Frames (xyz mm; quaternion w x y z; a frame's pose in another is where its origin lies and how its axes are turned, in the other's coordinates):
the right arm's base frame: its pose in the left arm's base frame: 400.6 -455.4 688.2 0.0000 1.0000 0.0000 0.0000
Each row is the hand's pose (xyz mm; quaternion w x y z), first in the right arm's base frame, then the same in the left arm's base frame.
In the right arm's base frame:
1: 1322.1 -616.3 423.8 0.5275 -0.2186 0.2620 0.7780
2: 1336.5 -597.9 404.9 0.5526 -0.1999 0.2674 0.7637
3: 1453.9 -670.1 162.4 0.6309 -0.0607 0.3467 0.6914
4: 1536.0 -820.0 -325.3 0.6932 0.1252 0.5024 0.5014
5: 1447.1 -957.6 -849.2 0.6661 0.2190 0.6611 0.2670
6: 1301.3 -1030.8 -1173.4 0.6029 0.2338 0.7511 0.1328
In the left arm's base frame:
1: 1722.7 160.9 264.4 0.2186 0.5275 -0.7780 0.2620
2: 1737.1 142.5 283.3 0.1999 0.5526 -0.7637 0.2674
3: 1854.5 214.7 525.8 0.0607 0.6309 -0.6914 0.3467
4: 1936.6 364.6 1013.5 0.1252 -0.6932 0.5014 -0.5024
5: 1847.7 502.2 1537.4 0.2190 -0.6661 0.2670 -0.6611
6: 1701.9 575.4 1861.6 0.2338 -0.6029 0.1328 -0.7511

